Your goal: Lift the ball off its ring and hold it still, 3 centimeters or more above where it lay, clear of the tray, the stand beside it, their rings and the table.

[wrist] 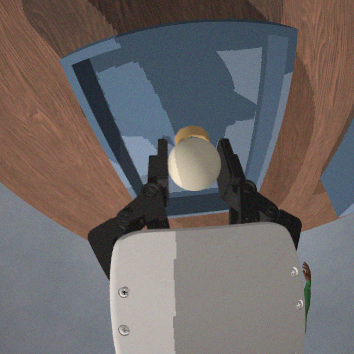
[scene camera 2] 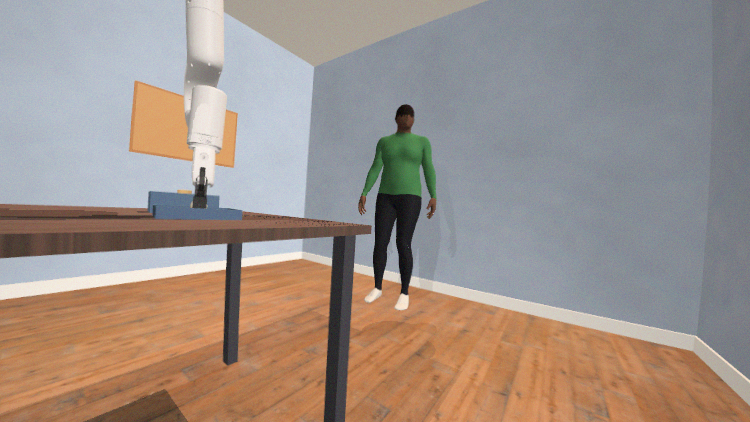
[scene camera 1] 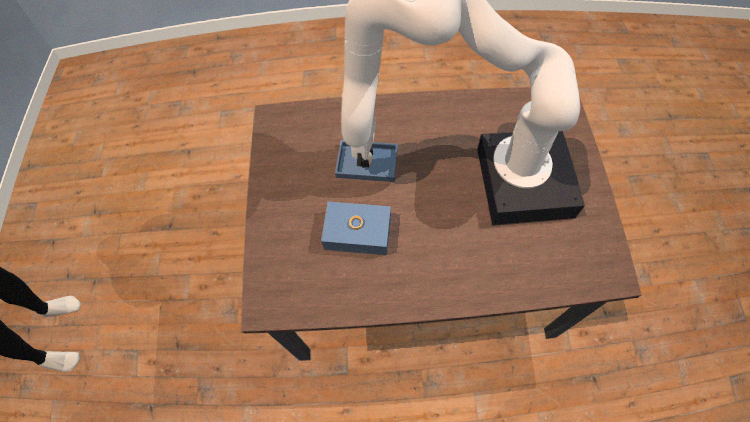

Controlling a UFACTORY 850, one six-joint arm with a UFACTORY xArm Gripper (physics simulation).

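Observation:
The pale cream ball (wrist: pixel 194 164) is between the two black fingers of my gripper (wrist: pixel 191 150) (scene camera 1: pixel 363 161) (scene camera 2: pixel 199 203). The fingers touch it on both sides, so the gripper is shut on the ball. The ball is low in the blue tray (scene camera 1: pixel 365 177) (scene camera 2: pixel 228 213) (wrist: pixel 276 75), at its orange ring (wrist: pixel 192 133), which shows partly behind it in the wrist view. Any gap between ball and ring cannot be made out. In scene camera 1 the gripper hides the ball and this ring.
The blue stand (scene camera 1: pixel 335 230) (scene camera 2: pixel 158 198) (wrist: pixel 342 180) is beside the tray, with an empty orange ring (scene camera 1: pixel 349 222) (scene camera 2: pixel 184 191) on top. Both stand on the brown table (scene camera 1: pixel 445 272) (scene camera 2: pixel 293 230). The arm's black base (scene camera 1: pixel 540 203) is at the right. A person (scene camera 2: pixel 403 162) stands beyond the table.

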